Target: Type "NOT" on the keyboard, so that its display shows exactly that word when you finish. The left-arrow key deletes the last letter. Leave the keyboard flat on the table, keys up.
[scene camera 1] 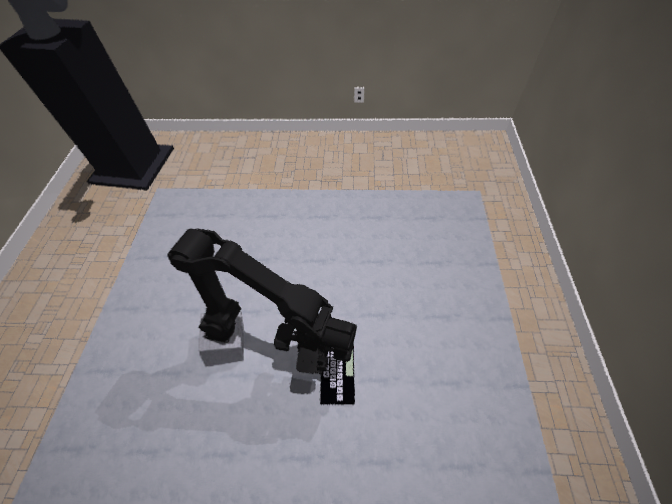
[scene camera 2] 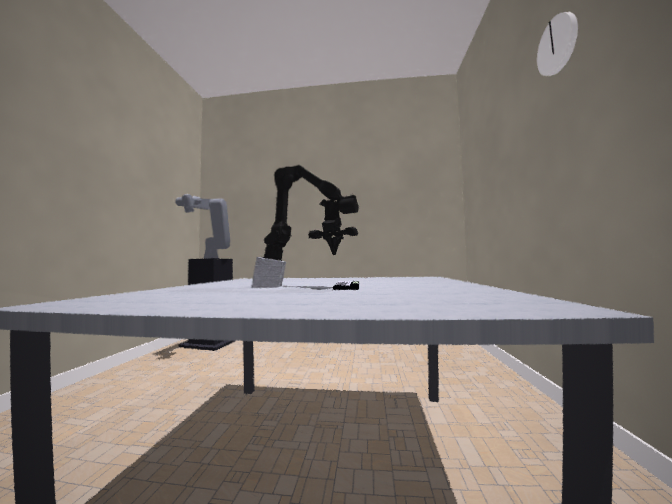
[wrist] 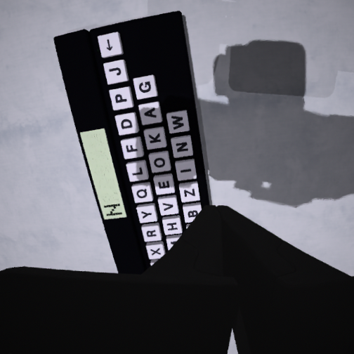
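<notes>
The black keyboard [scene camera 1: 329,396] [scene camera 2: 345,286] [wrist: 155,42] lies flat on the table, keys up. Its pale green display [scene camera 1: 350,366] [wrist: 99,162] shows one letter, which looks like N, at its lower end in the wrist view. In that view the N key [wrist: 182,146], O key [wrist: 159,162] and left-arrow key [wrist: 110,44] show. The T key does not show; keys at the keyboard's lower end are hidden behind the fingers. My gripper [scene camera 2: 334,253] [wrist: 214,216] is shut and empty, pointing down, well above the keyboard. In the wrist view its tips appear beside the B key [wrist: 192,214].
The arm's grey base block [scene camera 1: 221,354] [scene camera 2: 268,272] stands on the pale table [scene camera 1: 434,347] [scene camera 2: 434,303]. The arm's shadow falls across the table and part of the keys. Another robot's dark pedestal [scene camera 1: 103,113] [scene camera 2: 210,270] stands on the floor beyond the table.
</notes>
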